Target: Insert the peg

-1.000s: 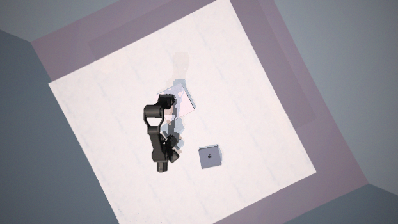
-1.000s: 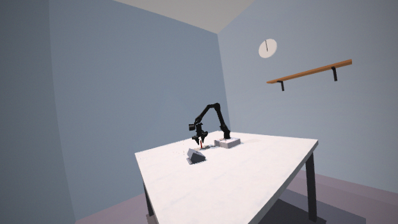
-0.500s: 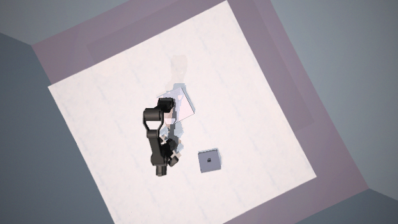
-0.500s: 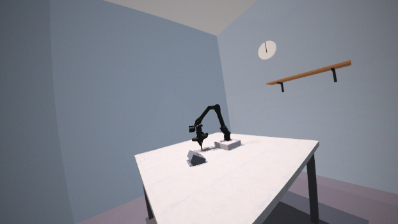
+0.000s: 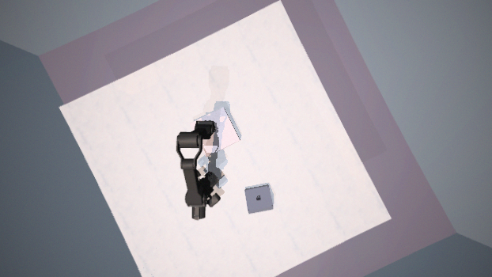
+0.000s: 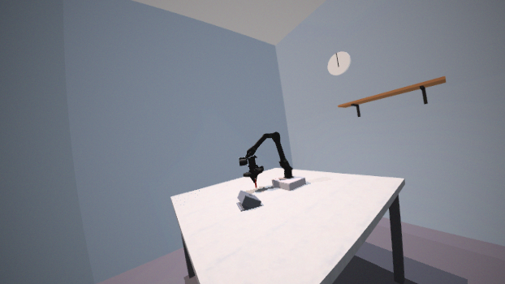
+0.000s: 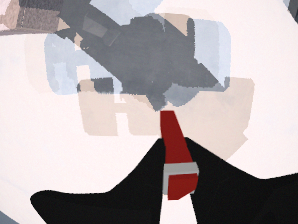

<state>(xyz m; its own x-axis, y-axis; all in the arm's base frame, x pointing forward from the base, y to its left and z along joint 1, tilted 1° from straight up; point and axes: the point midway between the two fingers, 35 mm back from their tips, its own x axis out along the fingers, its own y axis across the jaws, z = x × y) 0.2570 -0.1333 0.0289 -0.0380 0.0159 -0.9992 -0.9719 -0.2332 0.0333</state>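
Now: the grey sloped panel 20 cm to the left of my gripper tip, 19 cm ahead of it and 3 cm below it. Also, from my gripper tip: red peg 2 cm above.
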